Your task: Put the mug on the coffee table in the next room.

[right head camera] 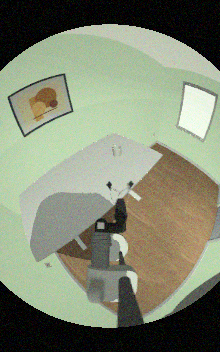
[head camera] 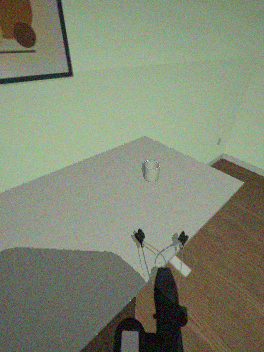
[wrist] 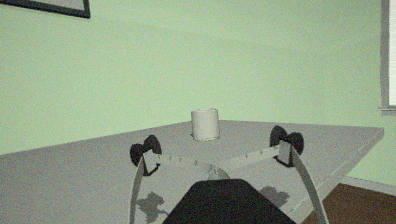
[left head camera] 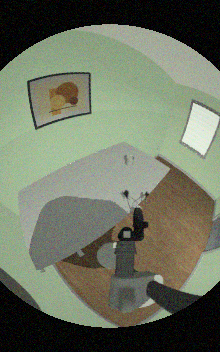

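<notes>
A small whitish mug (head camera: 151, 171) (left head camera: 129, 159) (right head camera: 116, 150) (wrist: 205, 124) stands upright near the far corner of a long grey table (head camera: 90, 200) (left head camera: 65, 185) (right head camera: 60, 175) (wrist: 60, 175). My gripper (head camera: 161, 237) (left head camera: 136, 194) (right head camera: 120, 185) (wrist: 214, 143) is open with nothing between its fingers. It is over the near right edge of the table, short of the mug. In the wrist view the mug shows beyond the fingertips, between them and a little left of their middle. No handle can be made out clearly. The coffee table cannot be identified in these views.
A green wall with a framed picture (head camera: 30, 40) (left head camera: 60, 100) (right head camera: 41, 104) stands behind the table. A window (left head camera: 200, 128) (right head camera: 197, 111) is in the wall at the right. Brown wooden floor (head camera: 225, 260) (left head camera: 170, 240) (right head camera: 170, 225) lies right of the table. A large shadow covers the table's near left part.
</notes>
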